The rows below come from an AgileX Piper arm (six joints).
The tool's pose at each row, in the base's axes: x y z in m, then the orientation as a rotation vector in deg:
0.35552, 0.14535, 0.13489, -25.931, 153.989, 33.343
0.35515, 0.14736, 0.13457, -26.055, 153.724, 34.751
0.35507, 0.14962, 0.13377, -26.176, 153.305, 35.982
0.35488, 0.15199, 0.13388, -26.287, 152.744, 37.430
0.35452, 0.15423, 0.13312, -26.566, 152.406, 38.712
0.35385, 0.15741, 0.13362, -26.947, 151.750, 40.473
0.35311, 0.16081, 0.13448, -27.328, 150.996, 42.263
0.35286, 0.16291, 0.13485, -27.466, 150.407, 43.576
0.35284, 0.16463, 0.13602, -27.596, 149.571, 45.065
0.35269, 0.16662, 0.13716, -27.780, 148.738, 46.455
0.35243, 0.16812, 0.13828, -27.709, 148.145, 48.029
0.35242, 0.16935, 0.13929, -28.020, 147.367, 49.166
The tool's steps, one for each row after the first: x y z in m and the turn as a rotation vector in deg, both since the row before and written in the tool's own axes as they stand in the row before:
-0.00001, 0.00177, 0.00107, -1.007, -0.119, 0.074
-0.00012, 0.00169, 0.00170, -0.887, -0.266, 0.003
-0.00041, 0.00213, 0.00099, -1.043, -0.375, 0.006
0.00013, 0.00174, 0.00164, -0.949, -0.120, -0.057
-0.00032, 0.00311, 0.00103, -1.312, -0.327, -0.134
-0.00046, 0.00344, 0.00091, -1.342, -0.394, -0.156
-0.00040, 0.00195, 0.00079, -0.968, -0.356, -0.035
-0.00086, 0.00189, 0.00004, -1.107, -0.552, -0.078
-0.00079, 0.00214, 0.00023, -1.052, -0.529, -0.126
-0.00059, 0.00180, -0.00002, -1.130, -0.367, 0.160
-0.00070, 0.00143, -0.00001, -0.903, -0.440, -0.231

